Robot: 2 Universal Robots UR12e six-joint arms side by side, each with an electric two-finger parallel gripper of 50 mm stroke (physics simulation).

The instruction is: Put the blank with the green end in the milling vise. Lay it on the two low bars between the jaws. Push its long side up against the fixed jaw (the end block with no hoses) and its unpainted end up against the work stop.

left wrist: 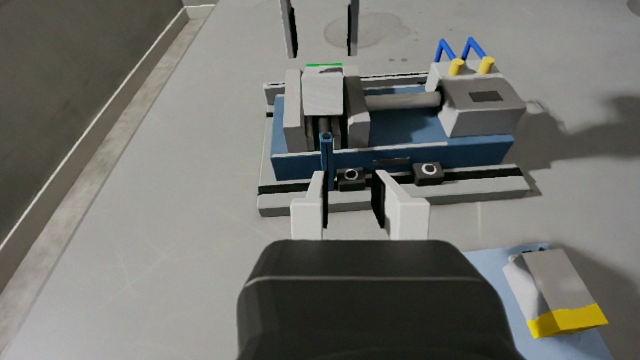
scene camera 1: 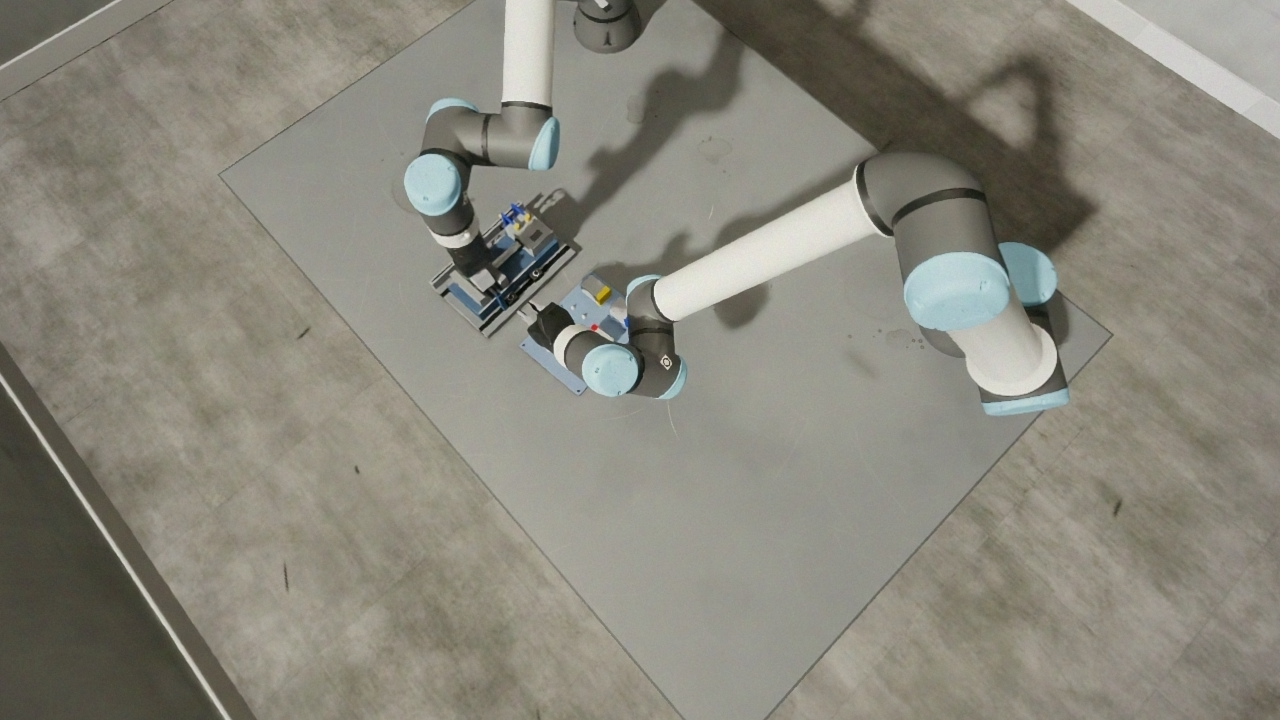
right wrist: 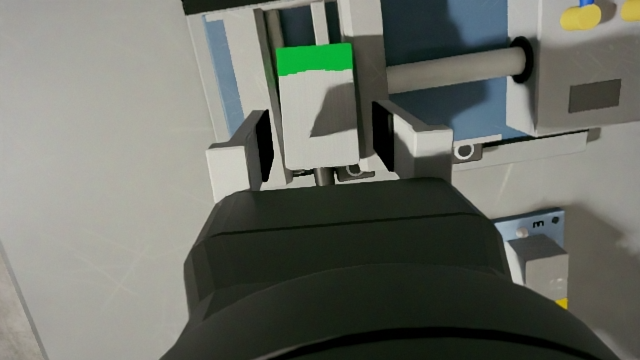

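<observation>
The green-ended blank lies between the fixed jaw and the moving jaw, green end away from the work stop. A narrow dark strip shows along its fixed-jaw side; contact there is unclear. The stop's rod points at the unpainted end; whether they touch is unclear. The low bars are largely hidden under the blank. My right gripper is open above the blank, a finger each side, clear of it. My left gripper is open and empty, in front of the stop.
The hydraulic block with yellow fittings and blue hoses stands at the vise's right end. Clamps sit along the near rail. A blue plate with a yellow-ended blank lies at lower right in both wrist views.
</observation>
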